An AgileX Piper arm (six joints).
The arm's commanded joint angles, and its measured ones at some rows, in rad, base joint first. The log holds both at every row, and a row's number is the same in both.
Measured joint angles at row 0:
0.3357 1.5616 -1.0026 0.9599 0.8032 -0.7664
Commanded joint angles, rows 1 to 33:
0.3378 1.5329 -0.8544 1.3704 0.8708 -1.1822
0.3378 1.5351 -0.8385 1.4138 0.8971 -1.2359
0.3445 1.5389 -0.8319 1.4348 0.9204 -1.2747
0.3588 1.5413 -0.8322 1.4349 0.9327 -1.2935
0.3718 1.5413 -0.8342 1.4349 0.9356 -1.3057
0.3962 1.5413 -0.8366 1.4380 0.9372 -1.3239
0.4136 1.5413 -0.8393 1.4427 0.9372 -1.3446
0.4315 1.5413 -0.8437 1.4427 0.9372 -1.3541
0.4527 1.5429 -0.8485 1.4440 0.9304 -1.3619
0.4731 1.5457 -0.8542 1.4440 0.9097 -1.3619
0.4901 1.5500 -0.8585 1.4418 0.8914 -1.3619
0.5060 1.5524 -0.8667 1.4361 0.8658 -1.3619
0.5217 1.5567 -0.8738 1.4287 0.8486 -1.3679
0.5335 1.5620 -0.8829 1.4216 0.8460 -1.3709
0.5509 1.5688 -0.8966 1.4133 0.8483 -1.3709
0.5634 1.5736 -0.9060 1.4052 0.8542 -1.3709
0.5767 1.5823 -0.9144 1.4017 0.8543 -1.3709
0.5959 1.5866 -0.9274 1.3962 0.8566 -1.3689
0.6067 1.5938 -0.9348 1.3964 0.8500 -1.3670
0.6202 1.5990 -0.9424 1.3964 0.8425 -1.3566
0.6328 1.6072 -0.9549 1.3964 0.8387 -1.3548
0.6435 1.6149 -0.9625 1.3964 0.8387 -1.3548
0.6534 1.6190 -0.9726 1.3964 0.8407 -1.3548
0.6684 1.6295 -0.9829 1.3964 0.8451 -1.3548
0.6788 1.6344 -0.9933 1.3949 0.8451 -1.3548
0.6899 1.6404 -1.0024 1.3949 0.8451 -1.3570
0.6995 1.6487 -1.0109 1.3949 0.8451 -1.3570
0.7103 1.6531 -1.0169 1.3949 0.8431 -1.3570
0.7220 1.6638 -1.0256 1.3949 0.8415 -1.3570
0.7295 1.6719 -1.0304 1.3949 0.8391 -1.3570
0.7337 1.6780 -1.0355 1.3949 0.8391 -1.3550
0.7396 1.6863 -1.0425 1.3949 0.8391 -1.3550
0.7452 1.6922 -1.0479 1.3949 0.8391 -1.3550
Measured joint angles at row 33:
0.7246 1.6660 -1.0226 1.3960 0.8477 -1.3537
